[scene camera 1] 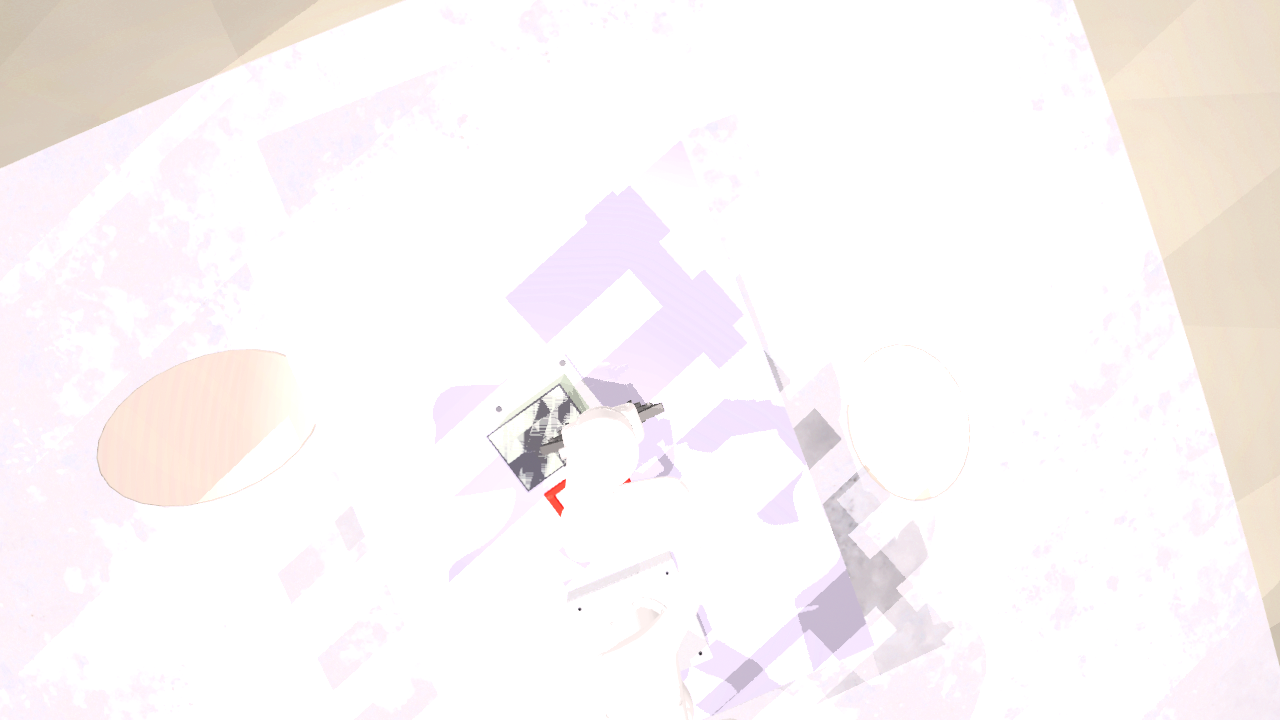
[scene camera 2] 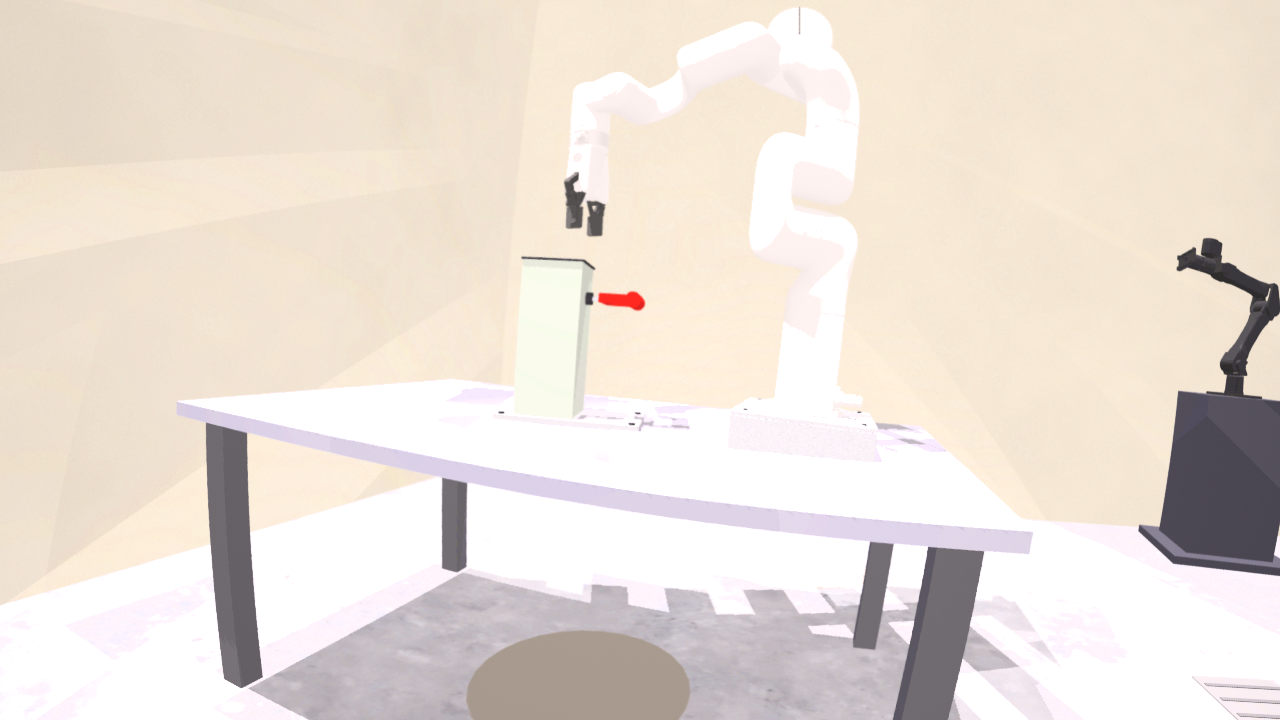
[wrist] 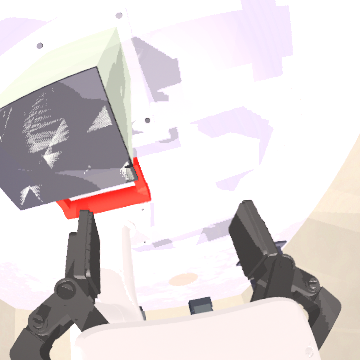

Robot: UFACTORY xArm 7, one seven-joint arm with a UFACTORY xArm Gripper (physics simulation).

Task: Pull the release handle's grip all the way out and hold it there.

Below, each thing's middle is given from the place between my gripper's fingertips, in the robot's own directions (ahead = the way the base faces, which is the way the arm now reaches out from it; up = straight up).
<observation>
Right now my hand is 33 cm above the bolted base plate (scene camera 1: pixel 561 365), 8 cm to the right of it and 5 cm past it.
</observation>
